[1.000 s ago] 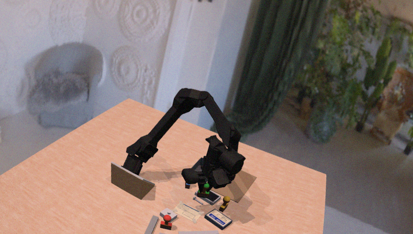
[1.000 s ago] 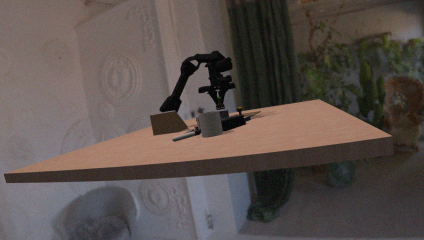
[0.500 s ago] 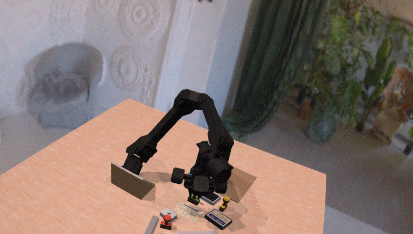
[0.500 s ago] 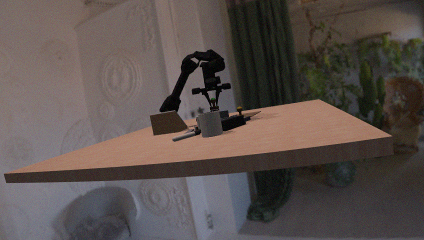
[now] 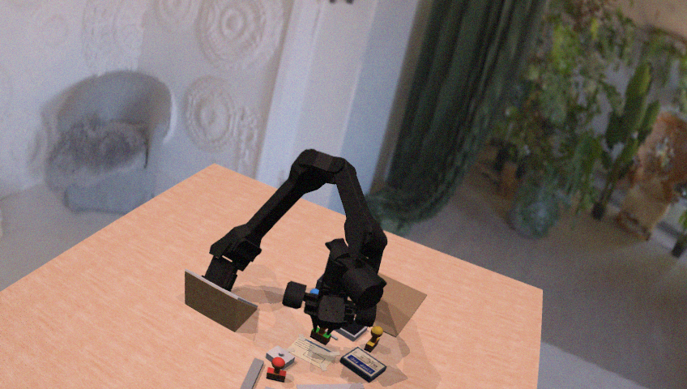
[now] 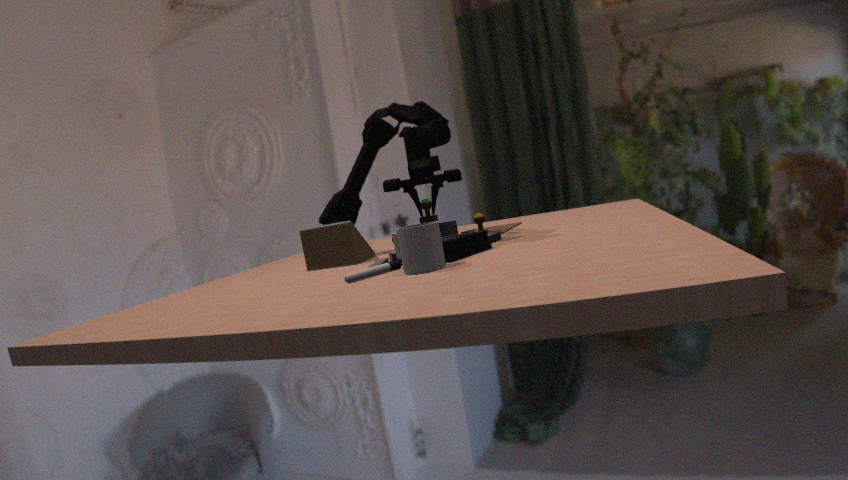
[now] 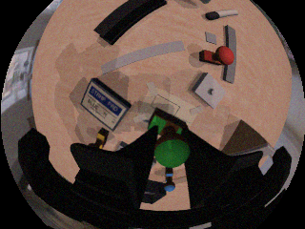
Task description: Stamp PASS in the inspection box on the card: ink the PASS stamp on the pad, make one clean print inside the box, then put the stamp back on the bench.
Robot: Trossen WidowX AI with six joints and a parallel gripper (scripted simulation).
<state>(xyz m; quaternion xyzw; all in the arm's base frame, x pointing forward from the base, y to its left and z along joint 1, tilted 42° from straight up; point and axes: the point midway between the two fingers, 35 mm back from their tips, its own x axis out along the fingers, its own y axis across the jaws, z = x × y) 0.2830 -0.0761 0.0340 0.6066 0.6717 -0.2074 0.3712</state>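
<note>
My gripper tip is 10 mm past the white card, 10 mm to the right of it and 90 mm above it. Round my gripper tip: grey block (60 mm behind, 50 mm to the right, 70 mm below); green-knobbed stamp (right at my gripper tip); blue-and-white labelled box (110 mm ahead, 30 mm to the left, 70 mm below).
</note>
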